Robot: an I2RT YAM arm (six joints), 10 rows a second.
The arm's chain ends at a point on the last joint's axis. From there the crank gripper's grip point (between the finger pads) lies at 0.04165 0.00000 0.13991 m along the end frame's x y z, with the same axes.
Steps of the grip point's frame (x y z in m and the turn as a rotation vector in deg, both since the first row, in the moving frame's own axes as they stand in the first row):
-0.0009 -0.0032 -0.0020 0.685 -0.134 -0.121
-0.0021 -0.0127 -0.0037 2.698 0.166 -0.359
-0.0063 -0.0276 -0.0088 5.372 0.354 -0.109
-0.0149 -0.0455 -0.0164 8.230 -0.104 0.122
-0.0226 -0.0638 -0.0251 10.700 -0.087 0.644
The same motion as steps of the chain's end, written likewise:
-0.0006 -0.0014 -0.0021 0.685 -0.134 -0.121
-0.0025 -0.0059 -0.0034 2.698 0.166 -0.359
-0.0071 -0.0144 -0.0079 5.372 0.354 -0.109
-0.0147 -0.0256 -0.0150 8.230 -0.104 0.122
-0.0225 -0.0383 -0.0228 10.700 -0.087 0.644

